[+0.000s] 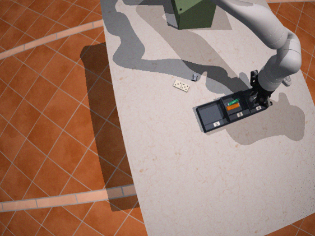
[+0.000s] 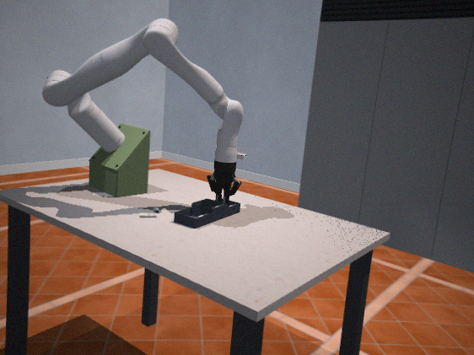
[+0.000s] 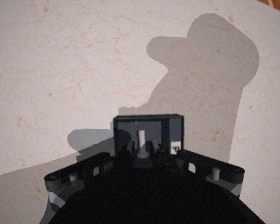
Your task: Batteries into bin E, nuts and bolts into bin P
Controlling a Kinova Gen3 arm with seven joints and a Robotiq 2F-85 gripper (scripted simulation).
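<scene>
The bolt lies 20 mm below my hand. The rest, counted from my hand: green battery: 80 mm to the right, 30 mm below; then orange battery: 20 mm ahead, 80 mm to the right, 20 mm below; then bin tray: 30 mm ahead, 80 mm to the right, 20 mm below.
</scene>
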